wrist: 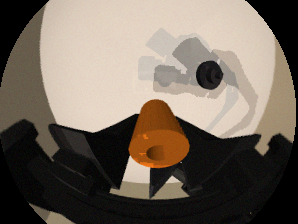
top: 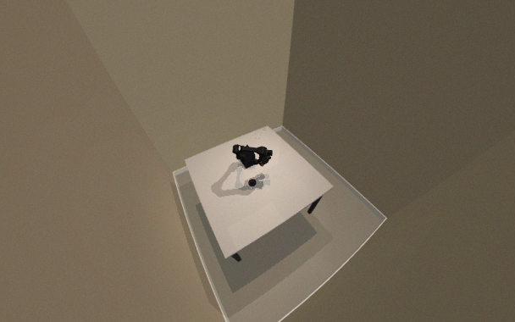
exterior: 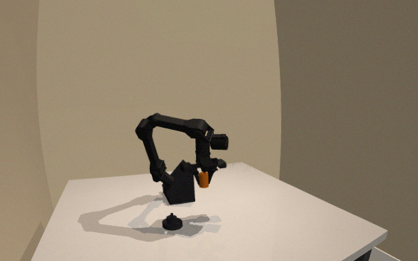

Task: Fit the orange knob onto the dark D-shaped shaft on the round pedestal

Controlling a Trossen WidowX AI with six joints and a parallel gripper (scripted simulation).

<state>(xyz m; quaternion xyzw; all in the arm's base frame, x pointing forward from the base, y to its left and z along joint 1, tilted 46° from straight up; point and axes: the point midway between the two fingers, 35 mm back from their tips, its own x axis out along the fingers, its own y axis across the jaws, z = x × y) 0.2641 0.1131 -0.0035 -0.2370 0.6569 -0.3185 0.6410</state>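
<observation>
Now: gripper tip 60 mm short of the dark round pedestal, 170 mm to the left of it and 110 mm above it. Also, from my gripper tip: orange knob 20 mm above.
</observation>
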